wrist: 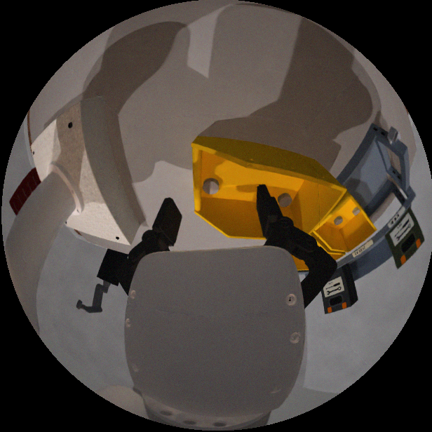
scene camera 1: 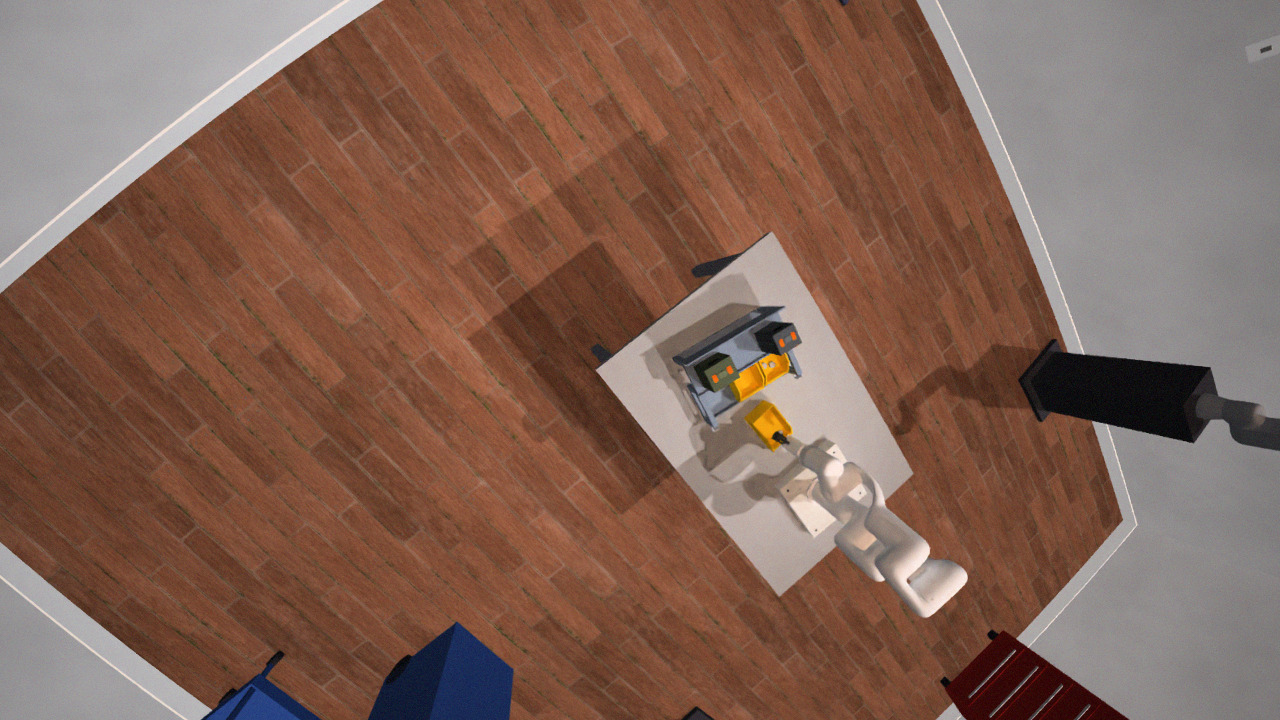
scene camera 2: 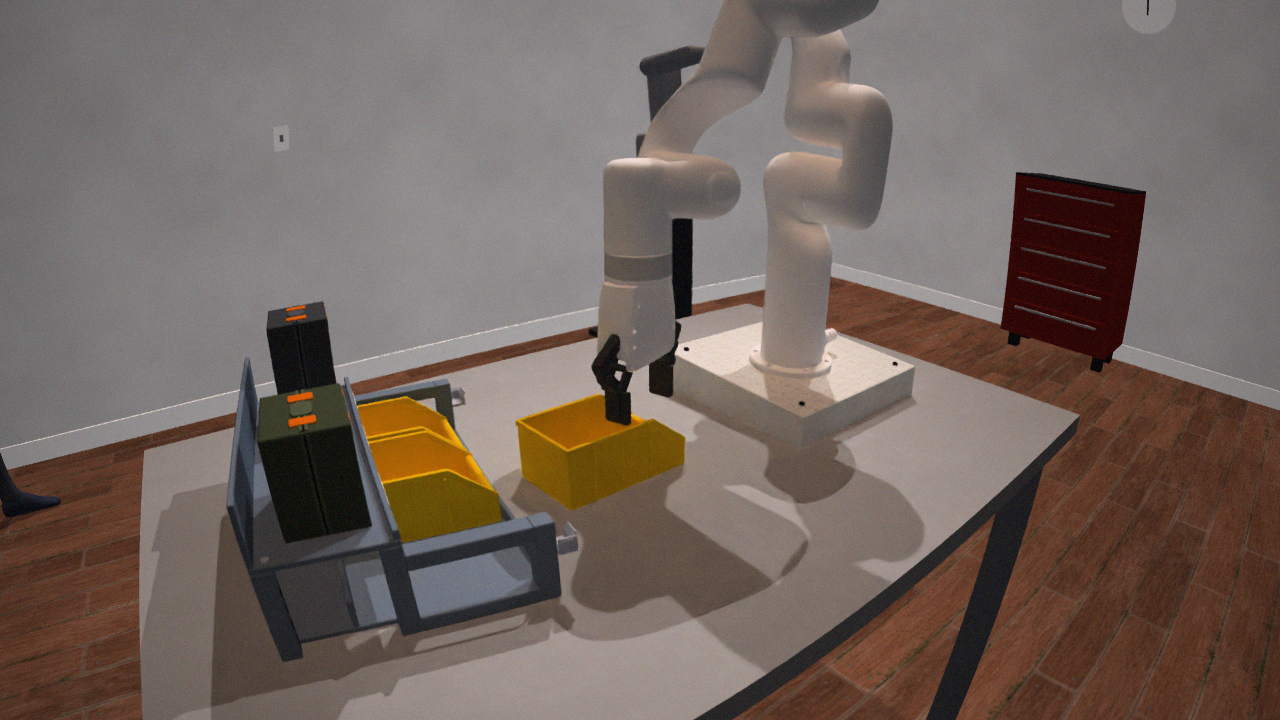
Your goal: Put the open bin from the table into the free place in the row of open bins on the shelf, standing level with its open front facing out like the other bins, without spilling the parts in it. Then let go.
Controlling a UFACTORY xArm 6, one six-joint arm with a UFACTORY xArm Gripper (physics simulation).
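Pixels of known places: gripper, fingertip midpoint: (scene camera 1: 783,440) (scene camera 2: 640,408); arm's base at its link origin: (scene camera 1: 820,490) (scene camera 2: 790,362).
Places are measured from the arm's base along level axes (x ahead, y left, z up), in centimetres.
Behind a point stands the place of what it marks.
The yellow open bin (scene camera 1: 763,419) {z -5.0, x 37.6, y -1.2 cm} (scene camera 2: 590,465) {z -0.6, x 40.7, y 4.3 cm} (wrist: 225,215) stands level on the table, its low open front toward the robot base. Two round grey parts show inside it in the wrist view. My gripper (scene camera 1: 780,437) {z 1.3, x 29.4, y -0.4 cm} (scene camera 2: 640,405) {z 1.3, x 29.4, y -0.4 cm} (wrist: 214,201) is open and empty at that front: one finger is over or inside the bin, the other outside beyond the front edge. Whether either touches is unclear. The shelf (scene camera 1: 729,335) {z 7.1, x 75.8, y -7.4 cm} (scene camera 2: 546,555) {z -0.2, x 54.5, y 15.7 cm} holds a nearer yellow bin (scene camera 1: 746,383) {z -4.5, x 53.5, y -4.6 cm} (scene camera 2: 447,501) {z -0.8, x 56.7, y 0.9 cm} and a farther one (scene camera 1: 775,368) {z -4.5, x 49.8, y -16.7 cm}. The free place lies beside the nearer bin, at the shelf's near end.
A green case (scene camera 1: 716,370) {z 14.3, x 73.0, y 4.8 cm} (scene camera 2: 313,465) {z 11.5, x 71.6, y 9.0 cm} (wrist: 406,240) and a black case (scene camera 1: 776,337) {z 16.8, x 68.3, y -15.9 cm} (scene camera 2: 299,349) {z 13.9, x 66.2, y -14.3 cm} (wrist: 340,290) stand on the shelf's upper rear part. The shelf's end frame rises beside the free place. The robot's base plate (scene camera 2: 742,385) {z -0.2, x 12.0, y 0.7 cm} (wrist: 100,175) is behind the bin's front.
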